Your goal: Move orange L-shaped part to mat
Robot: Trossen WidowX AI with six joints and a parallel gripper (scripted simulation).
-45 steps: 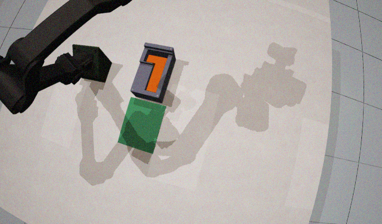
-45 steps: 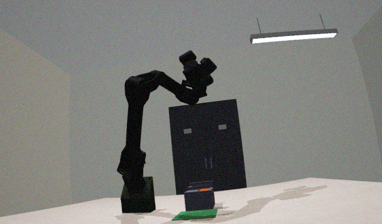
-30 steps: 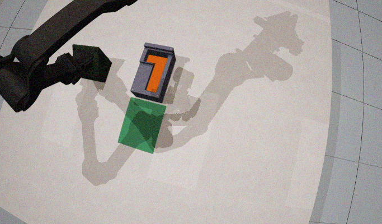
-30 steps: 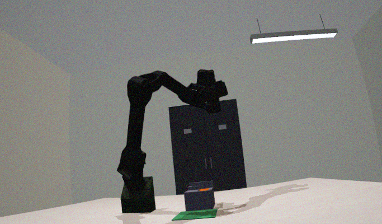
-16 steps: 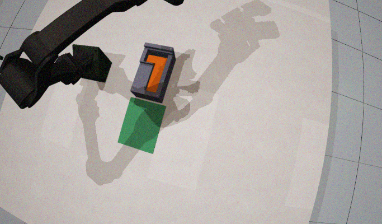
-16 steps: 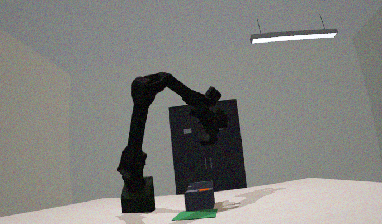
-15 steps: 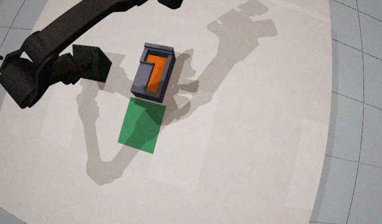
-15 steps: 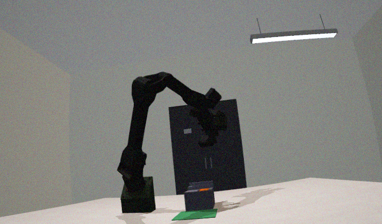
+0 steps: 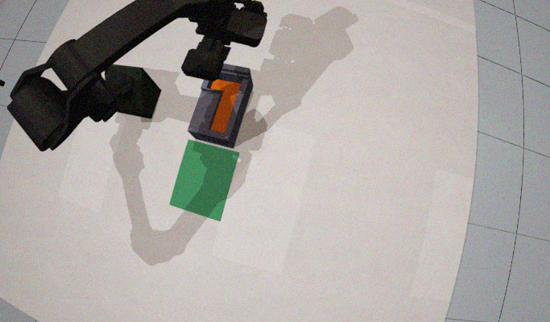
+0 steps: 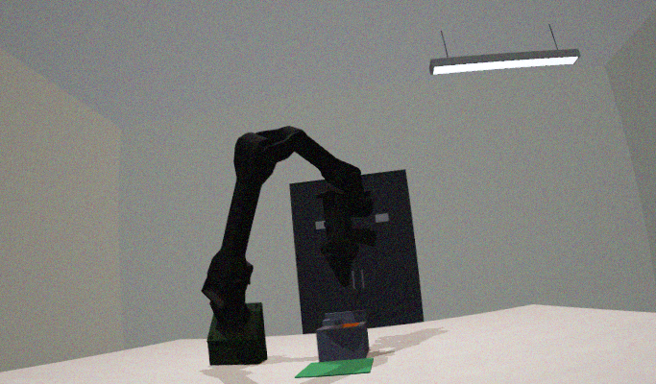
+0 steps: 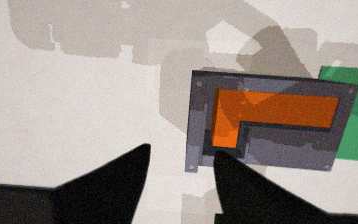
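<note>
Now: gripper tip 7 cm to the left of the orange L-shaped part and 10 cm above it. Also, from my gripper tip: green mat: 2 cm ahead, 23 cm to the right, 16 cm below.
</note>
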